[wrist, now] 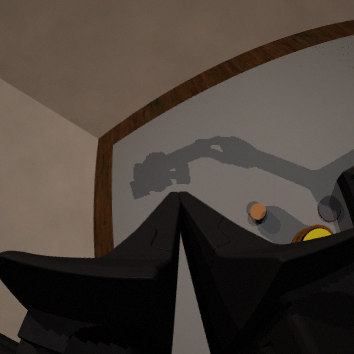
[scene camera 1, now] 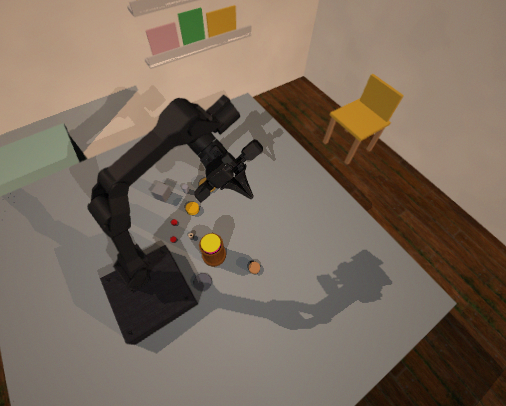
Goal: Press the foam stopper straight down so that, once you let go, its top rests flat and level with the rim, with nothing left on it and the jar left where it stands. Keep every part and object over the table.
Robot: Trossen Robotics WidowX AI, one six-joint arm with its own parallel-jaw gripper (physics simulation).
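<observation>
The foam stopper point(scene camera 1: 210, 243) point(wrist: 318, 234) shows as a yellow disc at the top of the amber-brown jar point(scene camera 1: 215, 259). A thin magenta line shows under its near edge in the scene view; its exact height against the rim is hard to tell. The jar stands upright on the table, and nothing is seen on the stopper. My gripper point(scene camera 1: 251, 196) point(wrist: 177, 199) is shut and empty, its fingertips together. It hangs above the table, apart from the jar and towards the back right of it in the scene view. In the wrist view my right finger hides part of the jar.
An orange-topped cylinder point(scene camera 1: 254, 267) point(wrist: 258, 212) stands right of the jar. A dark translucent disc point(scene camera 1: 202, 281) point(wrist: 329, 208) lies near the arm's base. Two red pieces point(scene camera 1: 174, 222) point(scene camera 1: 173, 239), a small beige piece point(scene camera 1: 191, 235), a yellow round piece point(scene camera 1: 192, 208) and a grey block point(scene camera 1: 161, 190) lie behind.
</observation>
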